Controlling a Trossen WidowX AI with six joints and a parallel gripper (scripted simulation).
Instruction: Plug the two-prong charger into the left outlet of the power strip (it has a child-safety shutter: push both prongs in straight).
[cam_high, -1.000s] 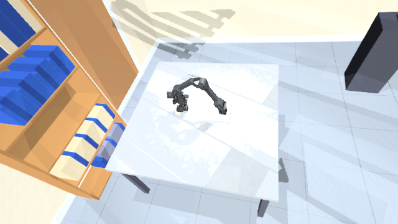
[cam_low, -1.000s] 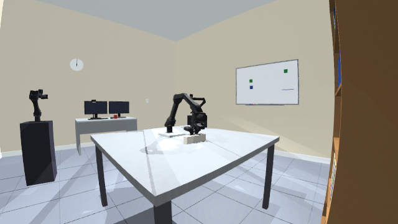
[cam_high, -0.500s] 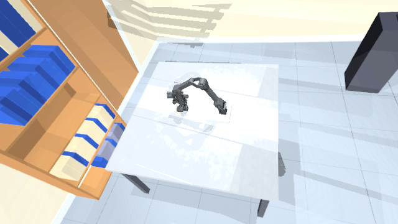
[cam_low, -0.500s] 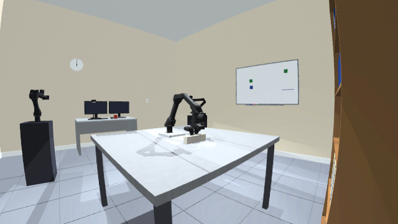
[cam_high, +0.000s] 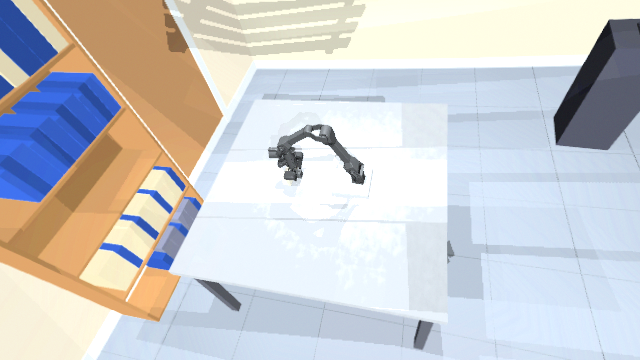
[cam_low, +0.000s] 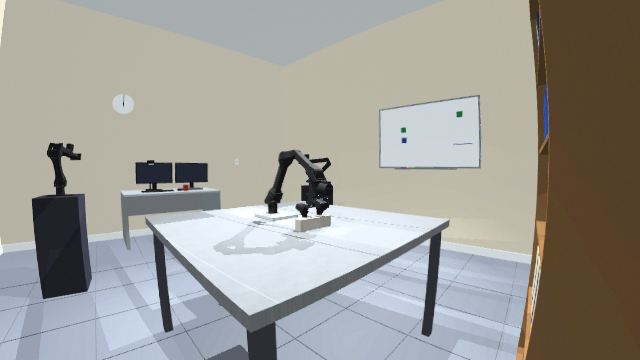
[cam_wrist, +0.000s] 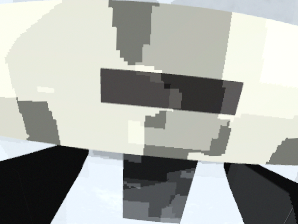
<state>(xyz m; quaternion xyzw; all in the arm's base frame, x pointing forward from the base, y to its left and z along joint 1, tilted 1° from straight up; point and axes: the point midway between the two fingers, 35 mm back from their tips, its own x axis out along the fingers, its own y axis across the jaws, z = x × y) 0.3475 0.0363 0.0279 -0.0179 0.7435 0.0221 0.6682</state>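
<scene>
Right now my gripper tip is 20 mm short of the black two-prong charger and 10 mm below it.
</scene>
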